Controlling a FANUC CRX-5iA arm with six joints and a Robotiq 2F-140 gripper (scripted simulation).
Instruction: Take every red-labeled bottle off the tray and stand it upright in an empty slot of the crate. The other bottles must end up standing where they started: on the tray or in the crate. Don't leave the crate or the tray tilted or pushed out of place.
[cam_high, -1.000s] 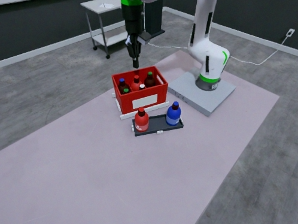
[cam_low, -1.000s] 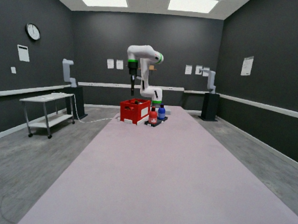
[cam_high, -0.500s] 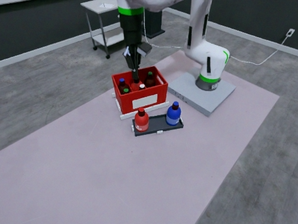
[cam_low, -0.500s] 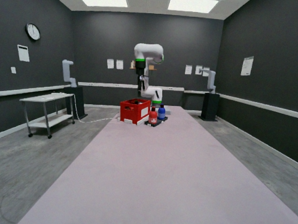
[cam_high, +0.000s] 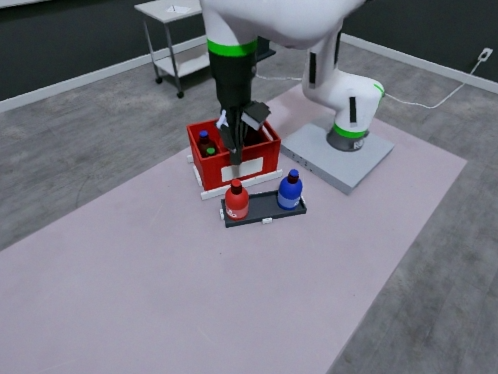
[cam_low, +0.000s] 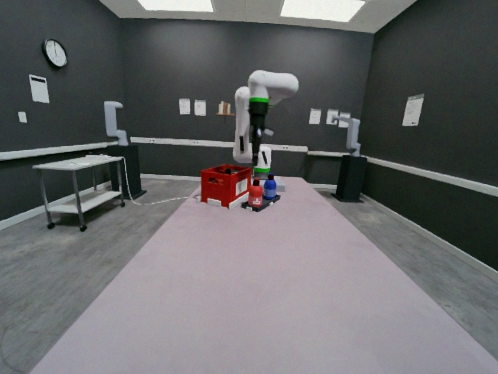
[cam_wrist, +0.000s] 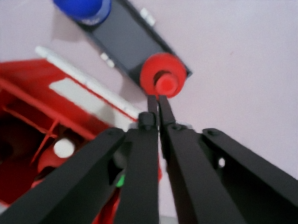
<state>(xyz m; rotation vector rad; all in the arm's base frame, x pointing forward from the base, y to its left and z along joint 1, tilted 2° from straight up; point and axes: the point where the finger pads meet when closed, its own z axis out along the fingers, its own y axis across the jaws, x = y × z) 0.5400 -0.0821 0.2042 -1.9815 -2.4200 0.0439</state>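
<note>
Now: hand 170 mm above the red bottle, 10 mm to the right of it and 10 mm short of it. Also, from my hand: blue bottle 170 mm below, 140 mm behind, 100 mm to the left; then red crate 170 mm below, 150 mm to the right, 130 mm behind; then dark tray 240 mm below, 60 mm to the left, 60 mm behind.
</note>
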